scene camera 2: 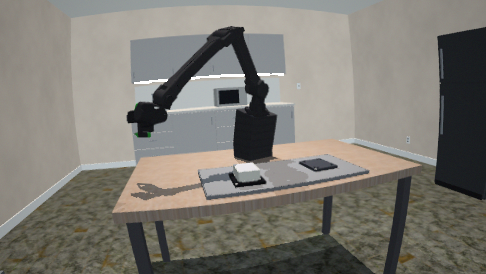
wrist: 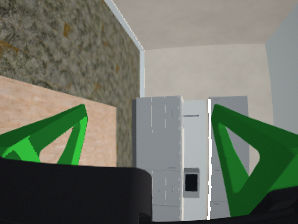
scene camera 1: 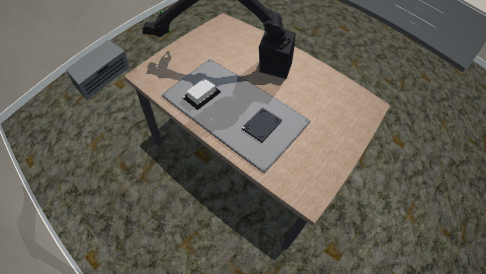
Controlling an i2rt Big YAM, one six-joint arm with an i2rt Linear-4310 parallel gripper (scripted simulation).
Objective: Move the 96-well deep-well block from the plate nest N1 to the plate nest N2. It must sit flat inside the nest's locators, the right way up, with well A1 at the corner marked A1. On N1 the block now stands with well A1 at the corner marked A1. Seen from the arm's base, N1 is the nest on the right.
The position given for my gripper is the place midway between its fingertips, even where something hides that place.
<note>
In view: my gripper [wrist: 149, 111] and a grey perforated mat [scene camera 1: 224, 115].
The grey perforated mat is seen too in scene camera 2 [scene camera 2: 216, 181].
</note>
